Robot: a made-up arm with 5 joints. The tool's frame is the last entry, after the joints. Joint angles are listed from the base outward. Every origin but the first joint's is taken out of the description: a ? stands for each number. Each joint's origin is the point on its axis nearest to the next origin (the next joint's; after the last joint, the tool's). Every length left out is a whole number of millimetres.
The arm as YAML. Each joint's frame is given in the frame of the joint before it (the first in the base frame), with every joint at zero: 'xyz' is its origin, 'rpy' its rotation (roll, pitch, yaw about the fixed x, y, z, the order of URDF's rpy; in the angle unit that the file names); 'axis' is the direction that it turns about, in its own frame. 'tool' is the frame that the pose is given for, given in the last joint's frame.
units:
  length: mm
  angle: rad
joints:
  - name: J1
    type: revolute
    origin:
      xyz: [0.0, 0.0, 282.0]
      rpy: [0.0, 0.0, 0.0]
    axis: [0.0, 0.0, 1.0]
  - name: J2
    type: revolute
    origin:
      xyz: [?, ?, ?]
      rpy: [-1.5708, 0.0, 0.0]
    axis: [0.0, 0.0, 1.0]
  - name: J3
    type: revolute
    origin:
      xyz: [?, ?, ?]
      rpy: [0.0, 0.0, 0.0]
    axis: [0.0, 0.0, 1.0]
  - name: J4
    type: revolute
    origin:
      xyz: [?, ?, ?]
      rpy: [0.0, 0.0, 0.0]
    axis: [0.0, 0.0, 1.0]
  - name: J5
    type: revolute
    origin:
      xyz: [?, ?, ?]
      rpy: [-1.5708, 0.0, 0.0]
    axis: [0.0, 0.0, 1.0]
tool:
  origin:
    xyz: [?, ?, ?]
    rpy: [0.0, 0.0, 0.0]
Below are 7 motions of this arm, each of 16 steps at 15 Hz.
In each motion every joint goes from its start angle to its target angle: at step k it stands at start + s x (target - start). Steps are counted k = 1, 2, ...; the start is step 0. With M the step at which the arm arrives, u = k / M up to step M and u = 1 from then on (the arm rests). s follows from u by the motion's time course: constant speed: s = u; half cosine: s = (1 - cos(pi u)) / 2; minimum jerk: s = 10 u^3 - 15 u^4 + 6 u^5.
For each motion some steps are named. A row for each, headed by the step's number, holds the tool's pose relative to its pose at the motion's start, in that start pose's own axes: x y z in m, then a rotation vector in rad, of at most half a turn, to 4 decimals.
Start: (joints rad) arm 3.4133 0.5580 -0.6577 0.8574 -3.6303
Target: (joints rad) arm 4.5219 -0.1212 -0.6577 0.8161 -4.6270
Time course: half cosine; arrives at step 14
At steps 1, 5, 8, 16:
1: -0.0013 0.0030 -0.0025 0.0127 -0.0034 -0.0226
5: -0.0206 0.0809 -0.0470 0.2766 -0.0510 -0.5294
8: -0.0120 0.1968 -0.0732 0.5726 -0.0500 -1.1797
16: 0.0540 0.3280 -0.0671 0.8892 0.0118 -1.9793

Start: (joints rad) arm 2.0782 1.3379 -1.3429 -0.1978 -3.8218
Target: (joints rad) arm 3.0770 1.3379 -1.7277 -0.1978 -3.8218
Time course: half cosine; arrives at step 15
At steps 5, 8, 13, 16:
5: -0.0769 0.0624 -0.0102 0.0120 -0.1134 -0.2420
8: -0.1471 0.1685 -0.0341 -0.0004 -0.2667 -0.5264
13: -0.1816 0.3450 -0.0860 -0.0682 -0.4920 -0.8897
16: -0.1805 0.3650 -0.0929 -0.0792 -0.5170 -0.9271

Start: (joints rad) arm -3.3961 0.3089 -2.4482 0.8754 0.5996
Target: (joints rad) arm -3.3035 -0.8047 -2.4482 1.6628 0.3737
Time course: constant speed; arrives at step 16
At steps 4, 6, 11, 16:
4: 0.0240 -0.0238 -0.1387 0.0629 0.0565 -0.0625
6: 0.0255 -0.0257 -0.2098 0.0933 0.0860 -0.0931
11: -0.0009 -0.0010 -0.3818 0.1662 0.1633 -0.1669
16: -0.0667 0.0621 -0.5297 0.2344 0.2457 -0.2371

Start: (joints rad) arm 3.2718 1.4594 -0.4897 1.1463 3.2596
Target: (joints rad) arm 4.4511 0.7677 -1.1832 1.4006 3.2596
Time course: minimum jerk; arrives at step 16
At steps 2, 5, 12, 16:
2: -0.0003 -0.0007 -0.0057 0.0140 -0.0199 0.0097
5: 0.0060 0.0021 -0.0646 0.1669 -0.2240 0.0912
12: 0.1443 0.2318 -0.1454 0.9840 -1.0375 0.0421
16: 0.1659 0.2756 -0.1140 1.1123 -1.1301 -0.0251

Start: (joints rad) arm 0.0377 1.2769 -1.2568 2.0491 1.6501
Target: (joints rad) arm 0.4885 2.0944 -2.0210 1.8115 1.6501
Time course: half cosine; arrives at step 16
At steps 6, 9, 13, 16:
6: -0.0303 -0.0570 -0.0251 0.0664 0.1192 0.0630
9: -0.0542 -0.1163 -0.0341 0.1284 0.2340 0.1156
13: -0.0695 -0.1841 -0.0289 0.1958 0.3640 0.1663
16: -0.0710 -0.2019 -0.0253 0.2134 0.3990 0.1784

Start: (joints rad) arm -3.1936 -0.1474 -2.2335 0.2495 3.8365
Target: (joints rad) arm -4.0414 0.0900 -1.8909 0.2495 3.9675
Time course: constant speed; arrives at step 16
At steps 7, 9, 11, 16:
7: 0.0039 -0.1334 0.0381 0.4187 -0.0354 -0.0998
9: -0.0037 -0.1769 0.0367 0.5419 -0.0569 -0.1136
11: -0.0146 -0.2207 0.0289 0.6656 -0.0839 -0.1207
16: -0.0525 -0.3252 -0.0200 0.9733 -0.1758 -0.1096

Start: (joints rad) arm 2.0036 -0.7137 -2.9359 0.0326 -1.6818
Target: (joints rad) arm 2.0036 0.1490 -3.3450 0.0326 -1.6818
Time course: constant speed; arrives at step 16
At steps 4, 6, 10, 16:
4: 0.0097 -0.0873 0.0092 0.1127 0.0126 0.0000
6: 0.0146 -0.1308 0.0082 0.1691 0.0188 0.0000
10: 0.0241 -0.2161 -0.0048 0.2818 0.0314 0.0000
16: 0.0373 -0.3346 -0.0501 0.4508 0.0502 0.0000

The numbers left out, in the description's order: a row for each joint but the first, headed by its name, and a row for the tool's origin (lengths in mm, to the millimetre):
J2: 0.0 0.0 0.0
J3: 43.0 -226.0 0.0
J4: 59.0 260.0 0.0
J5: 58.0 74.0 0.0
tool: 0.0 0.0 0.0

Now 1 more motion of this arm.
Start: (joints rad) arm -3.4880 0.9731 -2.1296 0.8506 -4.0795
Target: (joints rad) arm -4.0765 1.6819 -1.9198 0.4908 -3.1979
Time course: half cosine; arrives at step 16
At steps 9, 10, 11, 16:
9: 0.2328 0.0361 0.2058 -0.1728 0.2966 0.8716
10: 0.2686 0.0571 0.2298 -0.1953 0.3468 1.0084
11: 0.2999 0.0799 0.2497 -0.2153 0.3943 1.1341
16: 0.3701 0.1516 0.2914 -0.2645 0.5232 1.4537

